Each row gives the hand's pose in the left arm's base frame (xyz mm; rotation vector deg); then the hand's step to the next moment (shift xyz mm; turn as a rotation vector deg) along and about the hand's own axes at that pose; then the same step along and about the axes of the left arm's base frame.
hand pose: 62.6 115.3 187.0 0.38 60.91 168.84
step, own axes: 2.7 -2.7 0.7 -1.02 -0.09 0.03
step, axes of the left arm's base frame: -2.7 2.6 -1.2 1.02 0.08 -0.04
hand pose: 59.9 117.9 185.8 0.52 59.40 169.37
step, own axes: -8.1 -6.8 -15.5 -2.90 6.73 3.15
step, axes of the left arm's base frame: 8.0 -4.5 -16.4 2.88 -3.32 6.66
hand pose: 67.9 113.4 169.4 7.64 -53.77 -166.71
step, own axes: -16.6 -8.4 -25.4 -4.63 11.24 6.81
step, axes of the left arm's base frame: 18.8 -6.2 -24.5 4.43 -4.67 12.36
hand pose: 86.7 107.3 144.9 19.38 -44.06 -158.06
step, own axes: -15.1 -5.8 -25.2 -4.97 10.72 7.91
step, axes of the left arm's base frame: 20.4 -2.5 -21.8 4.34 -3.62 13.05
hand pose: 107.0 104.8 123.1 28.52 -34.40 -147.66
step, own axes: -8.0 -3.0 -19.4 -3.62 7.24 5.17
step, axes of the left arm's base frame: 14.1 0.1 -15.8 3.23 -2.37 8.73
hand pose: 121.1 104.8 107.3 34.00 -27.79 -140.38
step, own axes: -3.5 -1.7 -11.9 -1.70 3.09 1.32
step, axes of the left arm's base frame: 7.9 1.0 -9.7 1.94 -1.10 3.03
